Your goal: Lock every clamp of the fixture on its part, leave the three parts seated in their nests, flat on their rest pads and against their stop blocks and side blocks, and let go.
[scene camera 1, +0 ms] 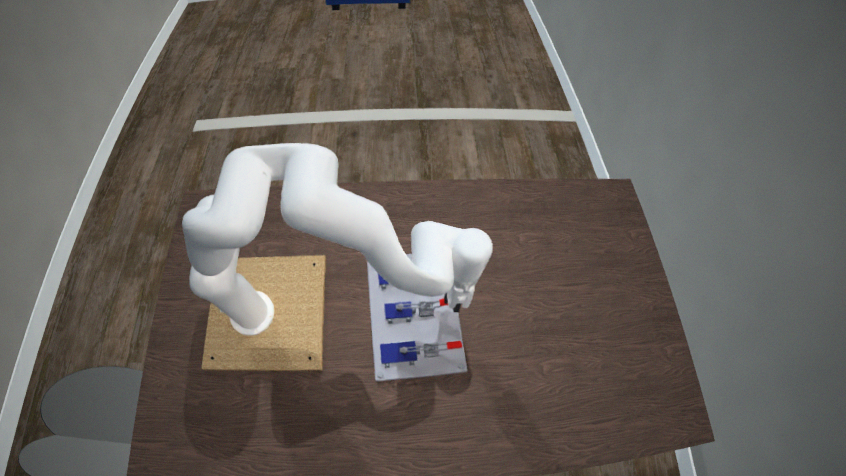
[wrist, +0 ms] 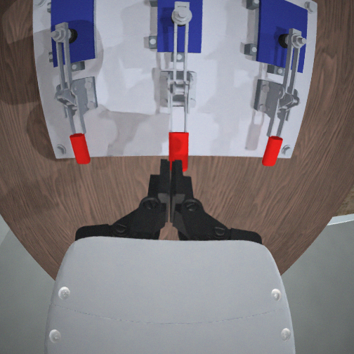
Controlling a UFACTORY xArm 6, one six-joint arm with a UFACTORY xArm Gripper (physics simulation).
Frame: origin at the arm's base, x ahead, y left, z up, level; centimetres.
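Seen in the pictures: arm's base, origin of the base link: [scene camera 1: 252, 313].
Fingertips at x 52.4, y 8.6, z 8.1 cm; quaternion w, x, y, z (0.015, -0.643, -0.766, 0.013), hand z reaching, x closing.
Offsets run from my fingertips to a thing's top centre. "spot": to the spot under its first point. Level surfaces: height alone.
The fixture plate @[spot: dx +0.7, dy -14.0, dz -8.4 cm] [scene camera 1: 444, 362] [wrist: 125, 135] holds three blue parts: front @[spot: dx -13.2, dy -14.0, dz -6.8 cm] [scene camera 1: 390, 354] [wrist: 82, 20], middle [scene camera 1: 390, 310] [wrist: 194, 40] and back @[spot: dx -18.4, dy +6.0, dz -6.3 cm] [scene camera 1: 382, 279] [wrist: 280, 25]. Each part's clamp arm lies down over it with its tip on the part. Stop and side blocks stand at their edges; the parts' far ends are cut off in the wrist view. The red handles, front @[spot: dx +2.5, dy -10.1, dz -4.8 cm] [scene camera 1: 454, 345] [wrist: 80, 148], middle [scene camera 1: 443, 301] [wrist: 178, 145] and back [wrist: 272, 151], point outward. My gripper [scene camera 1: 456, 307] [wrist: 169, 173] is shut and empty, at the outer end of the middle handle; contact is unclear.
The arm covers much of the plate's back end in the scene view. The arm's base stands on a tan board [scene camera 1: 289, 349] left of the fixture. The dark wooden table @[dz -9.9 cm] [scene camera 1: 567, 307] [wrist: 125, 187] extends right of the fixture.
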